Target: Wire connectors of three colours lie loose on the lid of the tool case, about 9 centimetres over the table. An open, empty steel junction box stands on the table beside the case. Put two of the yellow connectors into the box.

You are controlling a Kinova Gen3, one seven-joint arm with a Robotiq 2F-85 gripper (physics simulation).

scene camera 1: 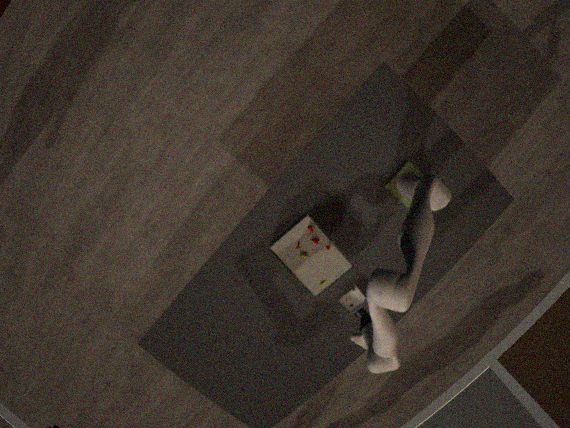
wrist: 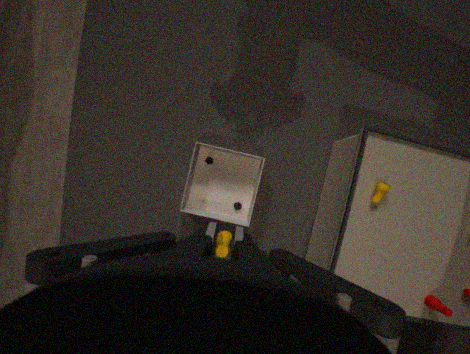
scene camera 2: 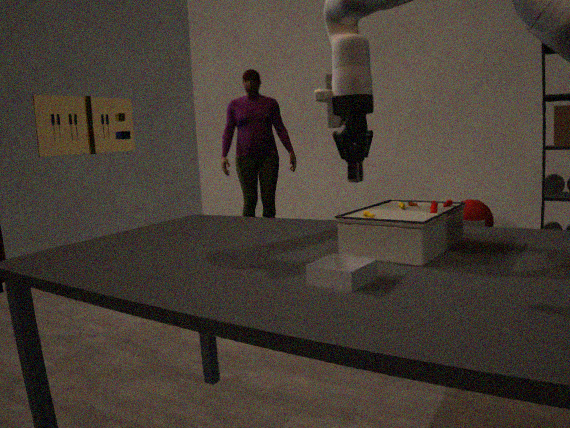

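Observation:
My gripper is shut on a yellow connector, high above the table, beside the junction box in the wrist view. The open steel junction box shows two dark round spots on its floor and no connector inside. A yellow connector lies on the lid of the tool case near the box side. Another yellow connector lies farther along the lid.
Red connectors and an orange one lie on the lid. The case stands taller than the box, right of it in the wrist view. A greenish plate is by the arm's base. A person stands beyond the table.

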